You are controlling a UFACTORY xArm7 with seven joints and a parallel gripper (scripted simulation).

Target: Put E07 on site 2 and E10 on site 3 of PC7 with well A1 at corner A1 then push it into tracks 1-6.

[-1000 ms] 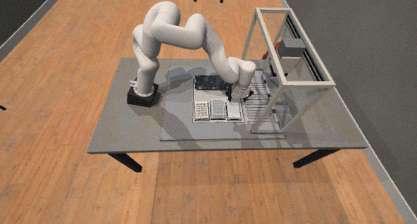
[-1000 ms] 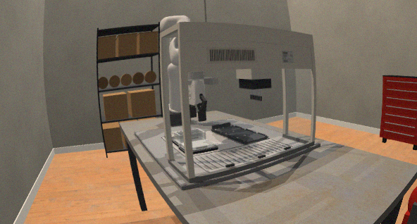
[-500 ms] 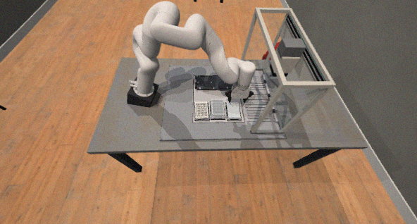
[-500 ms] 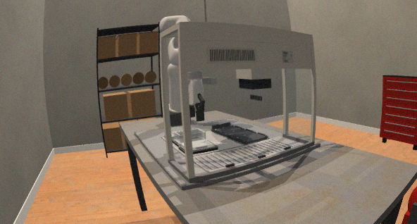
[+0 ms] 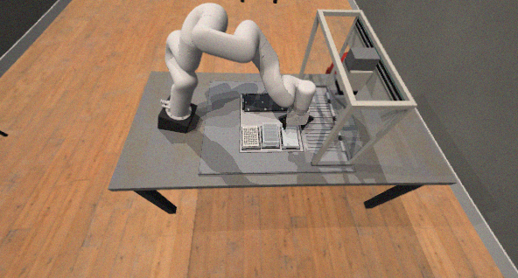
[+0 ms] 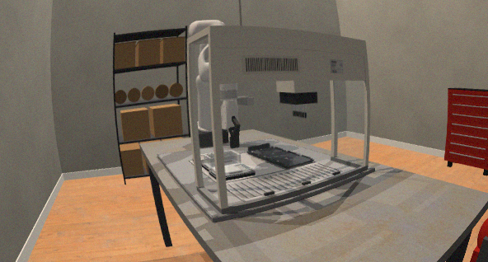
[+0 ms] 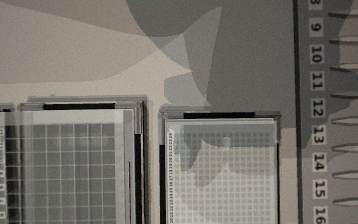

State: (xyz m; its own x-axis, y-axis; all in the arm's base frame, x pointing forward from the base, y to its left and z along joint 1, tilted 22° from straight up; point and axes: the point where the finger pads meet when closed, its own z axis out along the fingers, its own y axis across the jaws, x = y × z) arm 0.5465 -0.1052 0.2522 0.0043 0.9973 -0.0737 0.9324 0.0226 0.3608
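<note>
The nest is 11 cm below my hand. From my hand the other things lie so: dark plate carrier PC7 (10 cm behind, 26 cm to the left, 10 cm below); then deep-well block E07 (11 cm behind, 1 cm to the left, 9 cm below); then frame post (30 cm ahead, 15 cm to the right, 13 cm above).
</note>
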